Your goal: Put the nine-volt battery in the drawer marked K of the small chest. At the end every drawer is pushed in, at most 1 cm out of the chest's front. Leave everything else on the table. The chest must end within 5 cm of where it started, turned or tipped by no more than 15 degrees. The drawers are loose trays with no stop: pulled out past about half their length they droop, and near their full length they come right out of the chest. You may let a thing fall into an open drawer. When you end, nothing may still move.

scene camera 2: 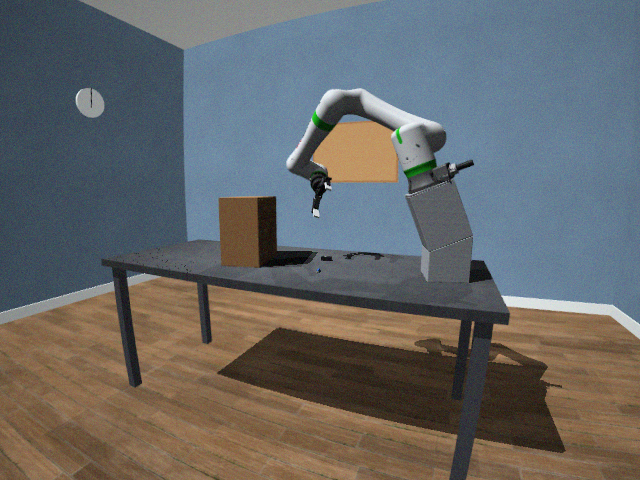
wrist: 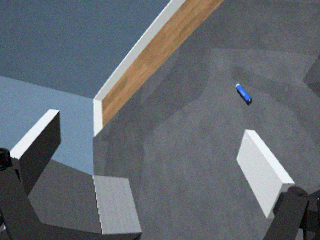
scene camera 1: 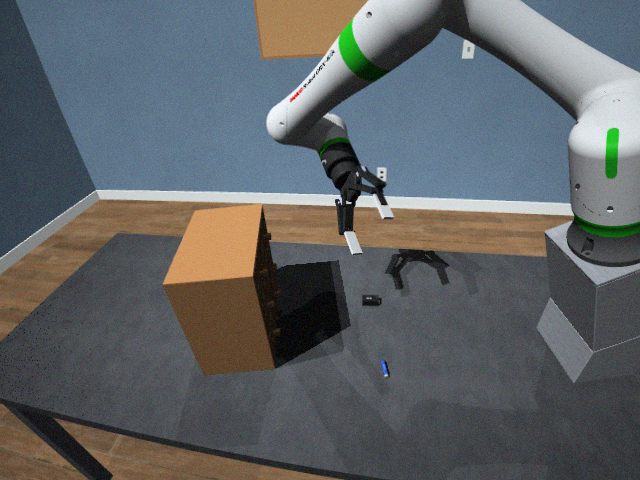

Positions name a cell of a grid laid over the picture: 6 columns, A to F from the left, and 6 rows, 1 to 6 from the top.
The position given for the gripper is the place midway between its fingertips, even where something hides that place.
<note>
In view: the gripper (scene camera 1: D3) and a wooden chest (scene camera 1: B4).
The wooden chest is seen too in scene camera 2 (scene camera 2: C3). The gripper shows as well in the wrist view (wrist: C4). The wrist view does not show the wooden chest: it is out of frame.
</note>
